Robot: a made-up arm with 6 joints.
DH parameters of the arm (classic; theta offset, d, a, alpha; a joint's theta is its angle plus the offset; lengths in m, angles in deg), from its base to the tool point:
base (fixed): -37.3 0 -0.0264 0
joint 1: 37.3 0.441 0.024 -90
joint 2: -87.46 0 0.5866 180
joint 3: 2.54 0.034 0.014 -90
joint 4: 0 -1.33 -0.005 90
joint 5: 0 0.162 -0.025 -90
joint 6: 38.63 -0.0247 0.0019 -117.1
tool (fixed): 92.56 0.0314 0 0
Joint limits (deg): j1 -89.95..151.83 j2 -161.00..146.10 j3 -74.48..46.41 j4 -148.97..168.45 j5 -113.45..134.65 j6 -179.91..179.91
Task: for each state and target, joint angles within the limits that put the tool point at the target. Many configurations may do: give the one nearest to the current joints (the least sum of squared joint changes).
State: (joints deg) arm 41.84 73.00 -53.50 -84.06 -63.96 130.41
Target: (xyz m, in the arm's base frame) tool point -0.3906 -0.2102 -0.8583
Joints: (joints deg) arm 33.76 122.98 -3.72 -89.06 -55.50 133.83
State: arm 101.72 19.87 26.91 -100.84 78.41 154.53
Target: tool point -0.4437 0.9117 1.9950
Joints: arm 114.46 -4.96 46.41 -109.09 61.30 135.37
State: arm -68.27 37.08 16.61 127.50 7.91 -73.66
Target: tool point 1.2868 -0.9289 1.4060
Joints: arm -37.52 27.16 41.13 127.97 8.08 -74.08
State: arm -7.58 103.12 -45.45 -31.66 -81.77 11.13
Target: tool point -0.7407 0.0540 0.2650
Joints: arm -12.83 105.03 -70.22 -35.20 -83.92 12.34
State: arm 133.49 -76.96 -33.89 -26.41 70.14 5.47
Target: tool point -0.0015 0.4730 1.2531
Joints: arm 109.00 -110.47 -63.16 -28.08 74.70 1.74
